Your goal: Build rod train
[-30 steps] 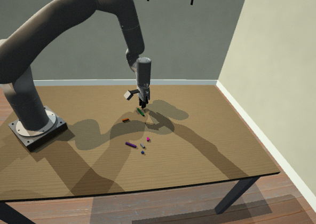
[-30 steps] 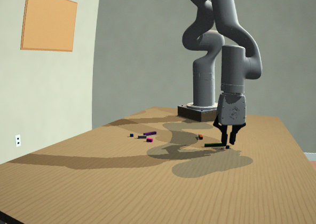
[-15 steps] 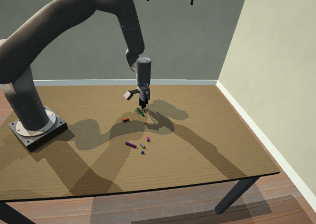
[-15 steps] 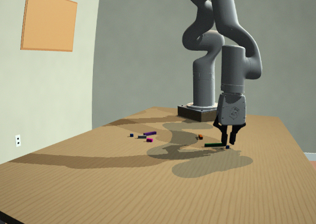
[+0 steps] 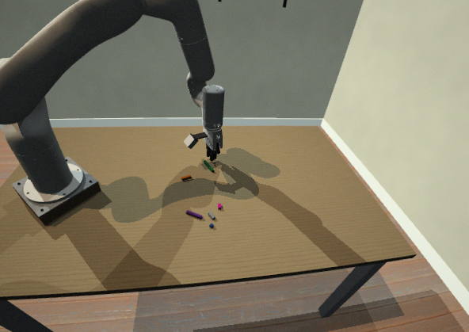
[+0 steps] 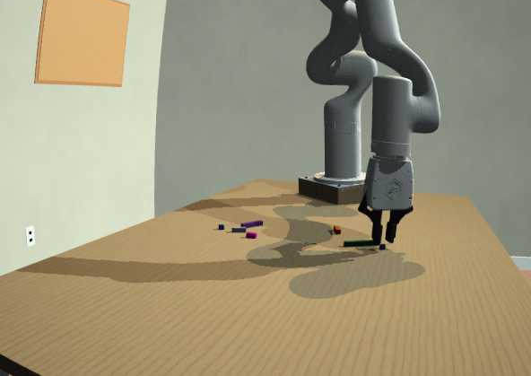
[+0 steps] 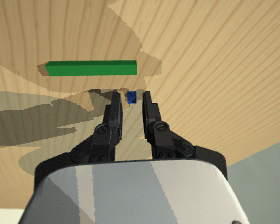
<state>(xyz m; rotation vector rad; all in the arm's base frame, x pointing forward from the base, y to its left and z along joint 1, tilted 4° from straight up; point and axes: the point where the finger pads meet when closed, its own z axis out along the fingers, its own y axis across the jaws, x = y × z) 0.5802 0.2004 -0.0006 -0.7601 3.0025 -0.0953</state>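
The green rod lies 50 mm to the right of my hand, 30 mm below it and 10 mm behind it. From my hand the other things lie so: grey rod: 320 mm to the right, 30 mm below, 10 mm behind; orange rod: 120 mm to the right, 110 mm behind, 30 mm below; magenta rod: 280 mm to the right, 30 mm below, 20 mm ahead.
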